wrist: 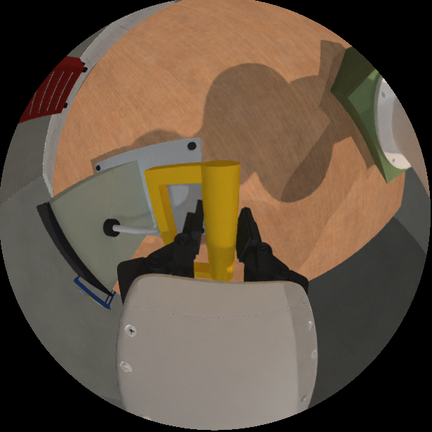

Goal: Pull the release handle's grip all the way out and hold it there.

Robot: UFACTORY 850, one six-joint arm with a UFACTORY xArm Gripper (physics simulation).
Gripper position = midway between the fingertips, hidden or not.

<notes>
In view: the gripper (220, 215) and a grey base plate (187, 150).
</notes>
